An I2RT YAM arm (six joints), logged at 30 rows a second.
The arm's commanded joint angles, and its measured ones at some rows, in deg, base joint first. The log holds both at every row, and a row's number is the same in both.
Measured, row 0:
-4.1, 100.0, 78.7, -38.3, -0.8, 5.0
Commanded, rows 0 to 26:
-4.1, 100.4, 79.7, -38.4, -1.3, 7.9
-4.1, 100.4, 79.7, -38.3, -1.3, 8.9
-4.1, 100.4, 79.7, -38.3, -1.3, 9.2
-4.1, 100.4, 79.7, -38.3, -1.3, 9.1
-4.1, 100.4, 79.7, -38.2, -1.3, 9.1
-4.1, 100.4, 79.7, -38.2, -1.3, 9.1
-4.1, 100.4, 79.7, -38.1, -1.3, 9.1
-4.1, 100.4, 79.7, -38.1, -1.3, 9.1
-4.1, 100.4, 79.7, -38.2, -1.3, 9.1
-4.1, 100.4, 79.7, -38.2, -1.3, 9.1
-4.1, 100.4, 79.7, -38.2, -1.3, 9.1
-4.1, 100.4, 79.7, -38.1, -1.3, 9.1
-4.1, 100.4, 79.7, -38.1, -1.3, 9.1
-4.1, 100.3, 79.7, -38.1, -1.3, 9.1
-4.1, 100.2, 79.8, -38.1, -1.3, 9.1
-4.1, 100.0, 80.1, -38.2, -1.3, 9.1
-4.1, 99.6, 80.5, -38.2, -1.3, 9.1
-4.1, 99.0, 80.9, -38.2, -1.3, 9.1
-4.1, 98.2, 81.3, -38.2, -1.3, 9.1
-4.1, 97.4, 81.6, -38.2, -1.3, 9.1
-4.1, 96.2, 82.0, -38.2, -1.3, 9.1
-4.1, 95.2, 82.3, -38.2, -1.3, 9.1
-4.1, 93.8, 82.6, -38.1, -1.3, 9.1
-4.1, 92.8, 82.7, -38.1, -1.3, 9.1
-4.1, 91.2, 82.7, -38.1, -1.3, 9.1
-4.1, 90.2, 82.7, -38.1, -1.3, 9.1
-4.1, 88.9, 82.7, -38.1, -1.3, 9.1
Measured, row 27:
-4.1, 95.9, 79.5, -38.6, -0.9, 8.2
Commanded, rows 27 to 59:
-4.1, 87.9, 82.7, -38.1, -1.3, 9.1
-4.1, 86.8, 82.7, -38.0, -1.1, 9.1
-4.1, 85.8, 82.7, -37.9, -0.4, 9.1
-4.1, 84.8, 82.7, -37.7, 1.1, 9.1
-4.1, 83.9, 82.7, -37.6, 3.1, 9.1
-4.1, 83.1, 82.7, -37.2, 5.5, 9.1
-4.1, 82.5, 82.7, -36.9, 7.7, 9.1
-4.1, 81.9, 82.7, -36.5, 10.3, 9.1
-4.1, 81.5, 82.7, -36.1, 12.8, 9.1
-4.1, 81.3, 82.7, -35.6, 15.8, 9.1
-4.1, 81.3, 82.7, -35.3, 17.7, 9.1
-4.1, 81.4, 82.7, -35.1, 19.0, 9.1
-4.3, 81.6, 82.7, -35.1, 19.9, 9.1
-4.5, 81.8, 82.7, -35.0, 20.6, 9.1
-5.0, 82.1, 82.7, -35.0, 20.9, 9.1
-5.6, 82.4, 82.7, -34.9, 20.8, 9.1
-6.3, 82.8, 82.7, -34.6, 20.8, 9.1
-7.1, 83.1, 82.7, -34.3, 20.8, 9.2
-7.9, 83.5, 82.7, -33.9, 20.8, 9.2
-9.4, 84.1, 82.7, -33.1, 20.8, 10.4
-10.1, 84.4, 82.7, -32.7, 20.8, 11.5
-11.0, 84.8, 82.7, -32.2, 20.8, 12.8
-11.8, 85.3, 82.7, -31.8, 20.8, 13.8
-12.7, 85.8, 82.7, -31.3, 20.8, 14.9
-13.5, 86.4, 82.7, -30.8, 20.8, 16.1
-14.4, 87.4, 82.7, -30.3, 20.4, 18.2
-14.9, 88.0, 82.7, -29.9, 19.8, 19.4
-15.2, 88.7, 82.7, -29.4, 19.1, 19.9
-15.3, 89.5, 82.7, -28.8, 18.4, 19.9
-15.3, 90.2, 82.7, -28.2, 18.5, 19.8
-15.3, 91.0, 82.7, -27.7, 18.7, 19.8
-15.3, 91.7, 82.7, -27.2, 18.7, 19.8
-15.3, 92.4, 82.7, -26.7, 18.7, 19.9
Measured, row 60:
-15.5, 90.8, 80.6, -28.8, 18.8, 17.3
